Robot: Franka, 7 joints.
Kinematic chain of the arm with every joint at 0, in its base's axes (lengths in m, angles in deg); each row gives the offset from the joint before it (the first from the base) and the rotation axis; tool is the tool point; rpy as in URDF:
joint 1: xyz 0 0 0.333 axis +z
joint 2: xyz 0 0 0 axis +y
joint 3: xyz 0 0 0.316 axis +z
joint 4: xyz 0.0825 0 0 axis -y
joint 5: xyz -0.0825 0 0.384 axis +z
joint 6: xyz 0 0 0 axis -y
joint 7: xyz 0.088 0 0 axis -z
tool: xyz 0 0 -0.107 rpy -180 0 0
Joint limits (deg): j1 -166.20..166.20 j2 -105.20..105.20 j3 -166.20..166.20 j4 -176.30..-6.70 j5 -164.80..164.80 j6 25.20..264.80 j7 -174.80..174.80
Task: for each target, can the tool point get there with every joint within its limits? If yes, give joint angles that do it. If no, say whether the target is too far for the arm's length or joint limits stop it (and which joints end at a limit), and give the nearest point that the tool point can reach.
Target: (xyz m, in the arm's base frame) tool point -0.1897 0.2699 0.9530
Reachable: yes | joints 74.97 -39.20 22.25 -97.20 120.61 128.97 120.01
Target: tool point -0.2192 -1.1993 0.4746
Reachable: no: too far | nearest point -0.1532 -0.8383 0.4320 | short by 0.369 m
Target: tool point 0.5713 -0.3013 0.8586
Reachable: yes | joints 13.74 37.85 -81.21 -50.03 -59.56 137.22 95.83
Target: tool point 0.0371 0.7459 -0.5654
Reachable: no: too far | nearest point 0.0281 0.5658 -0.2790 | short by 0.338 m
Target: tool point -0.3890 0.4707 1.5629
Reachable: no: too far | nearest point -0.2430 0.2941 1.1014 | short by 0.515 m
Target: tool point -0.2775 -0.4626 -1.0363
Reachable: no: too far | nearest point -0.2025 -0.3375 -0.3492 | short by 0.702 m
